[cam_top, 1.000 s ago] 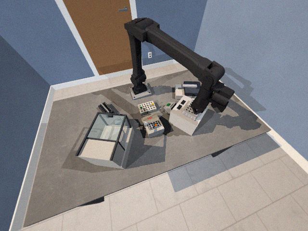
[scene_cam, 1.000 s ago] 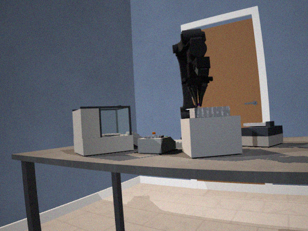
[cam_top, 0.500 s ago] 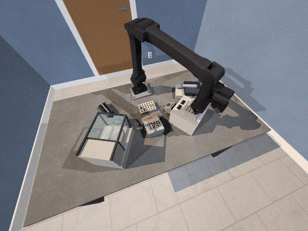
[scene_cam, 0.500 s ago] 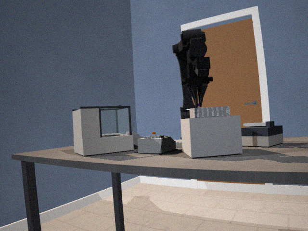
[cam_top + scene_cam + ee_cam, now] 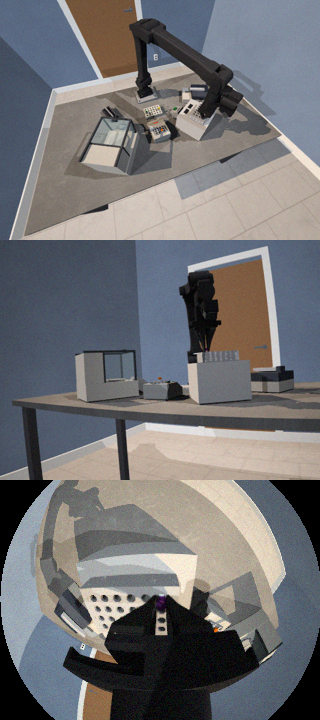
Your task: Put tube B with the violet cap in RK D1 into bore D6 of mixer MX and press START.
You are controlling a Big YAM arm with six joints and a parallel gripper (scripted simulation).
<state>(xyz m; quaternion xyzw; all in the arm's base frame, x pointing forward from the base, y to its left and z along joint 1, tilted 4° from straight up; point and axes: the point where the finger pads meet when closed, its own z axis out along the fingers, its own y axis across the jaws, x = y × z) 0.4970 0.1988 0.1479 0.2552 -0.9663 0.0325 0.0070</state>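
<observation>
My gripper is now 2 cm above the tube B. Round my hand: green start key 20 cm behind, 6 cm to the right, 11 cm below; then shaking block 4 cm behind, 3 cm to the left, 3 cm below; then dry block DB 11 cm behind, 23 cm to the right, 15 cm below.
</observation>
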